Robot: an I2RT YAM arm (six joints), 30 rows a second.
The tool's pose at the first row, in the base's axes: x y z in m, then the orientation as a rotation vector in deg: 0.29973 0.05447 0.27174 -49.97 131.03 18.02
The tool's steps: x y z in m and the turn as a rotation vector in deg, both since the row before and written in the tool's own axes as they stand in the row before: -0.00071 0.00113 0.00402 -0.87 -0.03 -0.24; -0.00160 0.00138 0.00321 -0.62 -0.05 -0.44; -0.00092 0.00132 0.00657 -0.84 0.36 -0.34; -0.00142 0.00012 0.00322 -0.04 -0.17 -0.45; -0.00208 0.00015 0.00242 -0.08 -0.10 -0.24; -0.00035 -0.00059 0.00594 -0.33 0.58 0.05; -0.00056 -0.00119 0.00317 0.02 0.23 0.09; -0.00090 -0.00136 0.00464 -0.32 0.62 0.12; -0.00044 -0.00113 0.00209 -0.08 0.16 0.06; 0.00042 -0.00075 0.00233 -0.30 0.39 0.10; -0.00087 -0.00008 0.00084 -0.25 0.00 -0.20; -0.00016 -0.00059 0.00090 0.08 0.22 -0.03; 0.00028 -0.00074 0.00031 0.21 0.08 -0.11; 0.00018 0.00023 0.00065 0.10 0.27 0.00
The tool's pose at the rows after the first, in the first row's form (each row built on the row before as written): 0.30138 0.05741 0.26917 -50.67 130.90 18.94; 0.30291 0.06066 0.26781 -51.45 130.64 19.49; 0.30568 0.06506 0.26348 -52.38 130.81 20.19; 0.30788 0.06736 0.26198 -52.84 130.42 20.11; 0.31004 0.06967 0.26152 -53.11 130.20 20.14; 0.31343 0.07218 0.25728 -53.44 130.76 20.32; 0.31603 0.07309 0.25523 -53.42 131.02 20.25; 0.31960 0.07473 0.25227 -53.68 131.65 20.44; 0.32157 0.07512 0.25093 -53.71 131.83 20.50; 0.32290 0.07543 0.24886 -53.89 132.24 20.74; 0.32381 0.07622 0.24876 -54.24 132.14 20.95; 0.32471 0.07630 0.24815 -54.32 132.32 20.76; 0.32521 0.07577 0.24772 -54.37 132.33 20.43; 0.32523 0.07613 0.24711 -54.42 132.57 20.20
